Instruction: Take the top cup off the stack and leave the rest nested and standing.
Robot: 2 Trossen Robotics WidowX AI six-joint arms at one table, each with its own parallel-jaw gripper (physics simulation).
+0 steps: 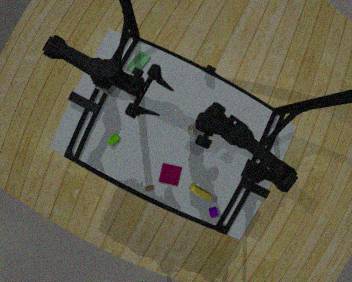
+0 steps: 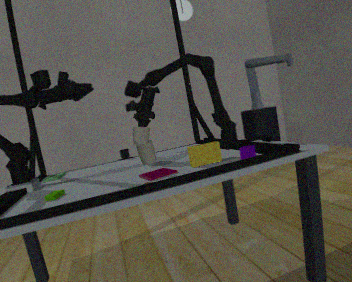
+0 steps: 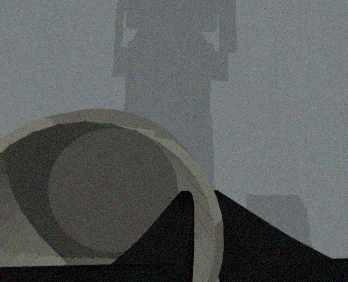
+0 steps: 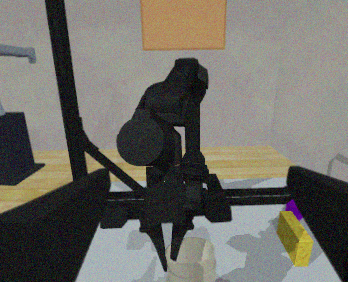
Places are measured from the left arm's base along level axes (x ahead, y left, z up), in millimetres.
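Where they show: left gripper, between the fingertips: (image 3: 198, 202) (image 4: 168, 270); right gripper, between the fingertips: (image 1: 166, 102) (image 2: 92, 86) (image 4: 198, 175); left arm's base, origin of its link: (image 1: 253, 171) (image 2: 230, 142); right arm's base, origin of its link: (image 1: 106, 82) (image 2: 22, 182).
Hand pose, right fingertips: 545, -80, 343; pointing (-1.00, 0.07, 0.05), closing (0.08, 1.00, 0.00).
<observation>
Things, the pixels of their top centre, and the offset from my right fingertips, as dx, dy, dz. "*": a spot on its surface instead. Level surfaces: height alone.
- grey table, height of its surface: dz -364
- second beige cup, centre of its top: (image 2: 146, 150) -170, +11, -304
- magenta flat square, a spot on its surface: (image 2: 158, 173) (image 1: 168, 176) * -139, +283, -356
- yellow sponge, centre of its top: (image 4: 295, 224) (image 2: 203, 144) (image 1: 201, 193) -314, +287, -294
- purple cube, centre of its top: (image 4: 296, 204) (image 2: 247, 146) (image 1: 214, 213) -436, +368, -324
- green block, centre of its top: (image 2: 54, 192) (image 1: 113, 139) +195, +224, -349
- light green card, centre of its top: (image 2: 54, 176) (image 1: 138, 62) +251, -195, -354
My left gripper (image 2: 142, 122) (image 4: 169, 261) (image 3: 198, 202) is shut on the rim of a beige cup (image 2: 141, 135) (image 4: 198, 260) (image 3: 111, 190), one finger inside and one outside. It holds this cup upright over the middle of the grey table (image 1: 191, 84) (image 2: 105, 179). Right under it a second beige cup (image 2: 147, 154) stands on the table. The held cup's base sits at that cup's rim, a little to the left. My right gripper (image 1: 165, 102) (image 2: 88, 88) is open and empty, high over the table's left part.
A magenta flat square (image 1: 170, 174) (image 2: 158, 173), a yellow sponge (image 1: 200, 192) (image 2: 204, 154) (image 4: 294, 238) and a purple cube (image 1: 213, 212) (image 2: 247, 151) lie near the front edge. A green block (image 1: 114, 139) (image 2: 54, 194) and a light green card (image 1: 138, 61) lie left.
</observation>
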